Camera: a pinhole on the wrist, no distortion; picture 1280 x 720 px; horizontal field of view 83.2 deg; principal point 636.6 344.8 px. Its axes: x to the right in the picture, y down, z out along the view. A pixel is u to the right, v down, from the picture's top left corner.
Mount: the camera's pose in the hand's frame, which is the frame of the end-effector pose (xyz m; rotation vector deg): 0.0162 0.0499 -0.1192 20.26 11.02 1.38
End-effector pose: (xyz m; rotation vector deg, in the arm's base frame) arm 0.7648 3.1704 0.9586 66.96 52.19 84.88
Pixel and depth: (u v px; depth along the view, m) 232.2 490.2 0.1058
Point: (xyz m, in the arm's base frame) 0.7545 3.1428 0.9817
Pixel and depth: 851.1 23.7 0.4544
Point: 1.0258 3.4566 0.7884
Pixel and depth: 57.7 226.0 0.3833
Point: 1.0706 2.9909 0.8304
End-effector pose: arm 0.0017 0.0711 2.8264 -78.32 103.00 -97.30
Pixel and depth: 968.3 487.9 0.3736
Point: 0.0413 -0.2618 2.8662
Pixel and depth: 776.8 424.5 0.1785
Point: -0.0092 -0.0241 2.8381
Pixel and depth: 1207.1 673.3 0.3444
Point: -0.0564 -0.3410 2.8213
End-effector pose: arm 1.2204 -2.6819 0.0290 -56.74 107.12 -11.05
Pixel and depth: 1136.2 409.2 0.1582
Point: 1.1911 -2.7772 -0.0902
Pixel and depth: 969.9 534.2 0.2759
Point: 1.2765 -2.7613 -0.1903
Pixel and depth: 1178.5 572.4 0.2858
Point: 1.2489 -2.8112 -0.2595
